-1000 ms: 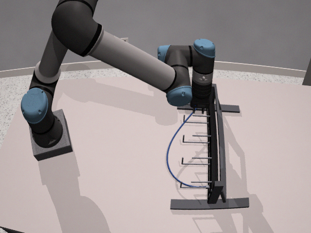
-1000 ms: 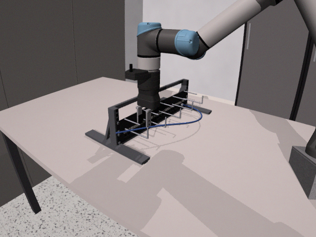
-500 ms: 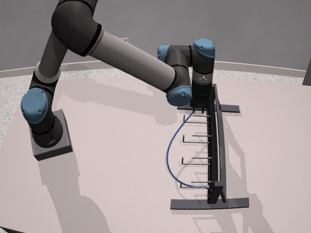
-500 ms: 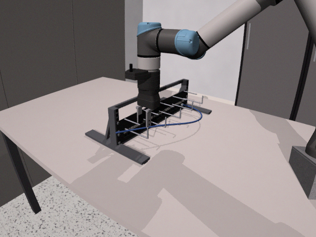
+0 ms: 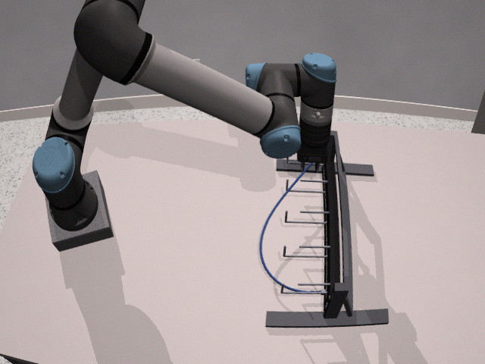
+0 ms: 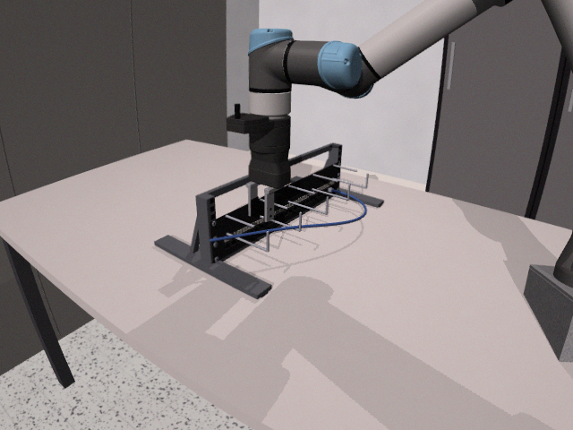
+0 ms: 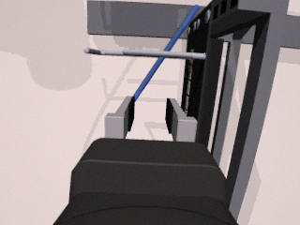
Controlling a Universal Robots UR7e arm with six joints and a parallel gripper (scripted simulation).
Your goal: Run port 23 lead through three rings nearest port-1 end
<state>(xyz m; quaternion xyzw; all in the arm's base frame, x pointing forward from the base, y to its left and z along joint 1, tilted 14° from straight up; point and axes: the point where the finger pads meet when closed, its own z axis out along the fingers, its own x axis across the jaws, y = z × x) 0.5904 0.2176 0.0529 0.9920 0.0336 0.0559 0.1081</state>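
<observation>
The rack lies 150 mm to the right of my hand, 70 mm ahead of it and 40 mm below it.
</observation>
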